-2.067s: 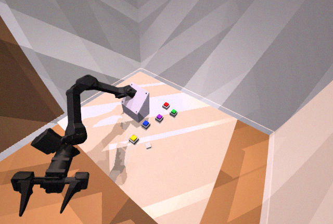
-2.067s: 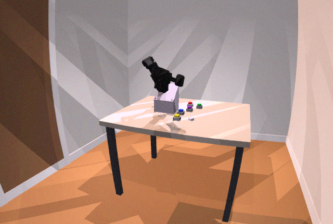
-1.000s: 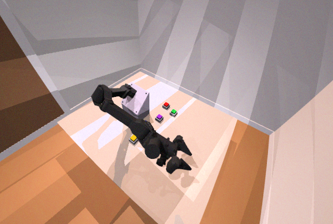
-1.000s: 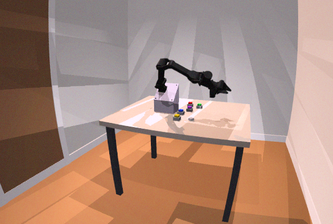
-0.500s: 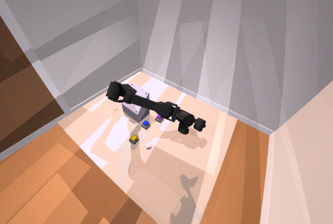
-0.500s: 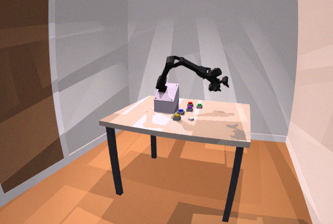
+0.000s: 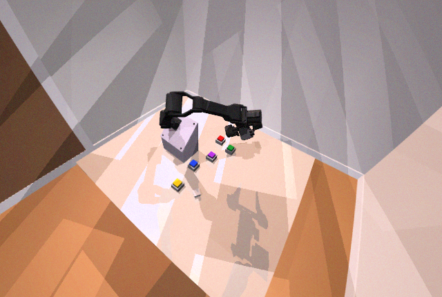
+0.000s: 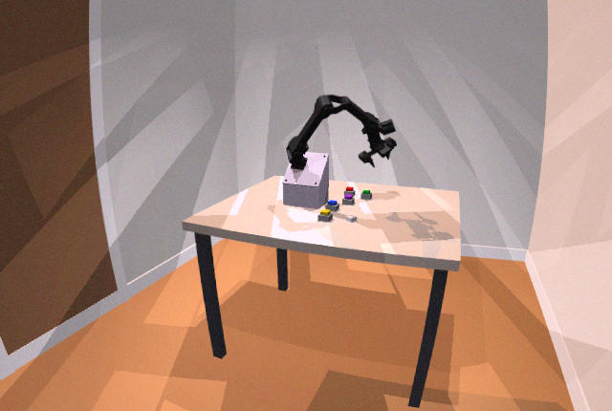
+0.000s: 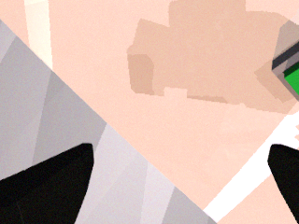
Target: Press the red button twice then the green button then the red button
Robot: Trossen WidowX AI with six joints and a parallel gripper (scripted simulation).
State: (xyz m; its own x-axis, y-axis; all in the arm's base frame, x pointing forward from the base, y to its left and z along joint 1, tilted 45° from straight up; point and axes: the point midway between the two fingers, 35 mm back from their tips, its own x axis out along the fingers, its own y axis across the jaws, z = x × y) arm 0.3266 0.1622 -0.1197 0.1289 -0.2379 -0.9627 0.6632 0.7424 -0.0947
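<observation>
The red button lies 150 mm behind my gripper tip, 140 mm below it and 20 mm to the right of it. From my gripper tip the other things lie so: purple button: 150 mm to the right, 140 mm below, 110 mm behind; blue button: 270 mm to the right, 140 mm below, 140 mm behind; green button: 140 mm below, 60 mm behind, 40 mm to the right.
</observation>
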